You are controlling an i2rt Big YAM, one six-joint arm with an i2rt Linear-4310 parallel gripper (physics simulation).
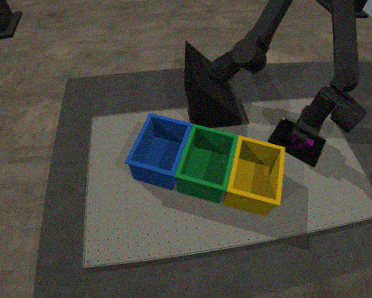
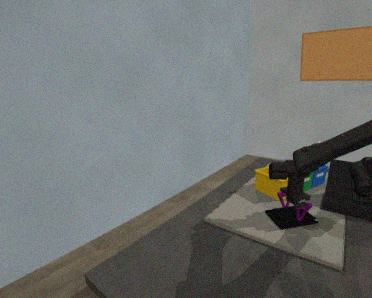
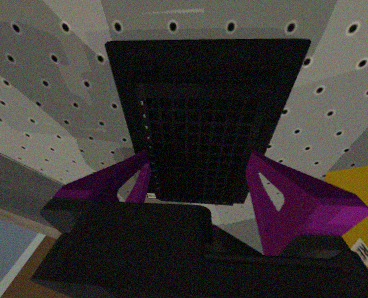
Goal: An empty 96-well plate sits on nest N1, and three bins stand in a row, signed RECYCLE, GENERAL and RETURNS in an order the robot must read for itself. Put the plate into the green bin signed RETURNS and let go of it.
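Seen in the pictures: gripper, fingertip midpoint: (image 1: 297,139) (image 2: 291,215) (image 3: 197,153); arm's base at its link origin: (image 1: 214,75) (image 2: 363,189).
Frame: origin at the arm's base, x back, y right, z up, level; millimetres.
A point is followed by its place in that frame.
Note:
The black 96-well plate (image 3: 200,135) @[x -277, y -226, z -72 mm] sits on the black nest (image 3: 200,60) @[x -315, y -262, z -76 mm] (image 1: 312,159) @[x -342, y -221, z -71 mm] (image 2: 282,225) @[x -281, y -302, z -75 mm]; black on black, its edges are hard to make out. My gripper (image 3: 197,153) @[x -260, y -213, z -74 mm] (image 1: 301,140) @[x -260, y -213, z -74 mm] (image 2: 293,213) @[x -260, y -213, z -74 mm] points down over the nest, its magenta fingers against the plate's two long sides, shut on it. The green bin (image 1: 200,190) @[x -374, y 150, z -36 mm] (image 2: 307,181) @[x -225, y 90, z -39 mm] stands empty in the middle of the row, between the blue bin (image 1: 152,175) @[x -309, y 261, z -28 mm] (image 2: 320,176) @[x -166, y 192, z -37 mm] and the yellow bin (image 1: 252,204) @[x -441, y 34, z -34 mm] (image 2: 270,185) @[x -380, y -59, z -33 mm] (image 3: 350,185) @[x -335, y -85, z -68 mm]. The signs are too small or cut off to read.
The yellow bin is the one nearest the nest. A black wedge-shaped block (image 1: 210,100) @[x -139, y 61, z 32 mm] (image 2: 340,192) @[x -85, y -16, z -24 mm] stands behind the bins by the arm. The bins and nest stand on a pale perforated board (image 1: 125,225) @[x -406, y 354, z -87 mm] (image 2: 235,215) @[x -461, y -300, z -87 mm]. An orange panel (image 2: 336,55) hangs on the wall.

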